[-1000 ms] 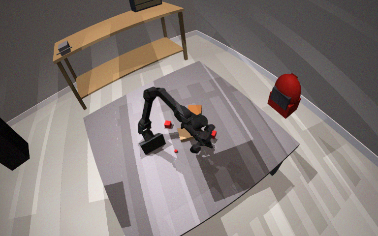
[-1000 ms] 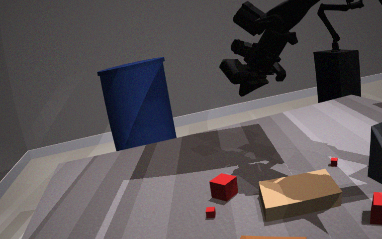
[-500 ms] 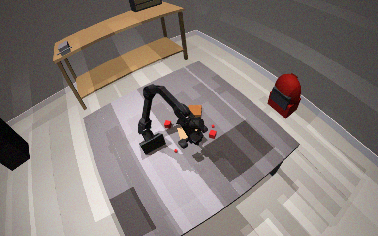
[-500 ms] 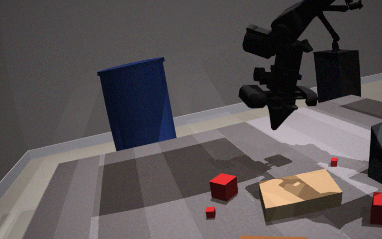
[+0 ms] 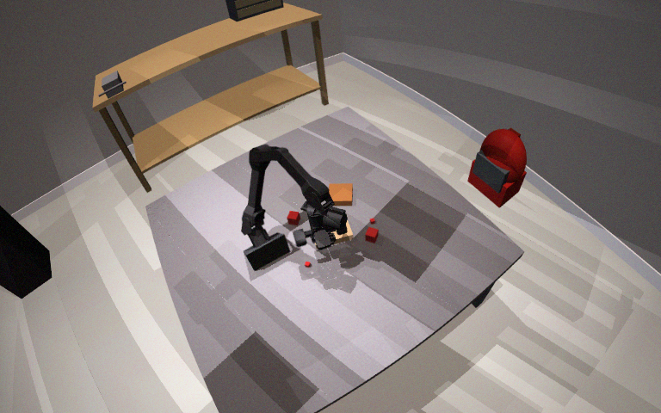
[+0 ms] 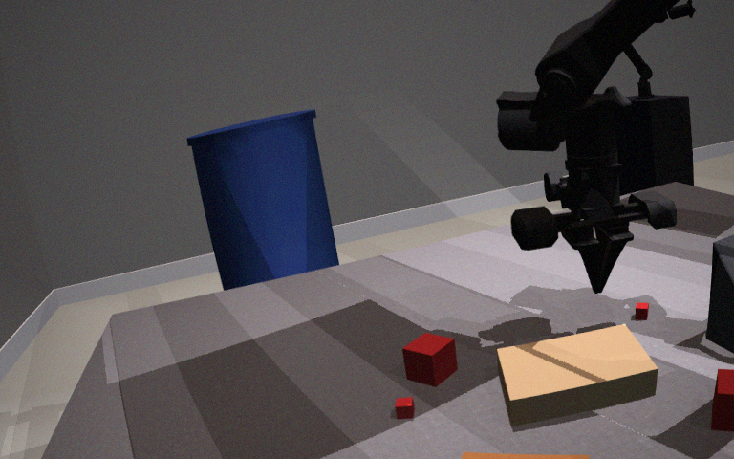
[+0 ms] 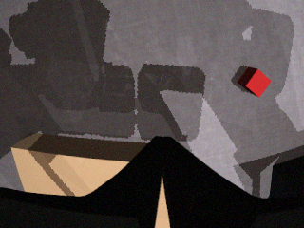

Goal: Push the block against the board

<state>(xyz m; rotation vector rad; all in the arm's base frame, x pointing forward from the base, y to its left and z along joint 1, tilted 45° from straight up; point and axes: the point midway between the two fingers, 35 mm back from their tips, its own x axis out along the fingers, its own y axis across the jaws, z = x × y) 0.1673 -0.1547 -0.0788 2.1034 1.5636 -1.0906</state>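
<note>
The tan board lies 80 mm ahead of my gripper tip, 60 mm to the left of it and 50 mm below it. The rest, counted from my gripper tip: orange square block 240 mm ahead, 180 mm to the left, 50 mm below.
</note>
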